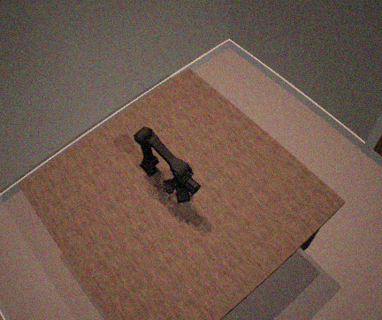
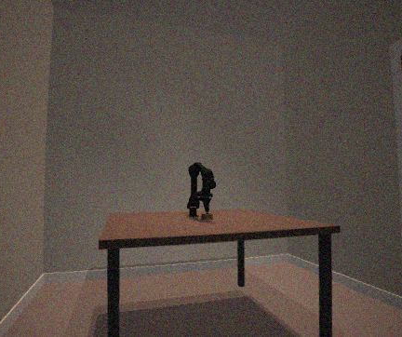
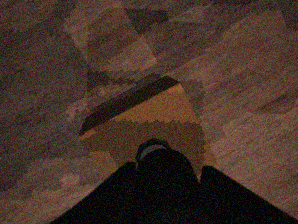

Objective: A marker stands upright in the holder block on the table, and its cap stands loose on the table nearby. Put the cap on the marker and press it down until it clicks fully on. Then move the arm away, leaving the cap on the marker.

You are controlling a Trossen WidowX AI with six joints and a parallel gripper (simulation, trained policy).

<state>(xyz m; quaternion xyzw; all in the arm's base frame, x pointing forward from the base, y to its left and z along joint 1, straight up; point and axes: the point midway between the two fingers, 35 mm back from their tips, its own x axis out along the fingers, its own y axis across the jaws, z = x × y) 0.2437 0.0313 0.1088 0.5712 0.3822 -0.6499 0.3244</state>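
The dark marker cap is 10 mm to the left of my gripper tip, 10 mm ahead of it and 10 mm above it. The rest, counted from my gripper tip: holder block 60 mm below, 10 mm to the left.
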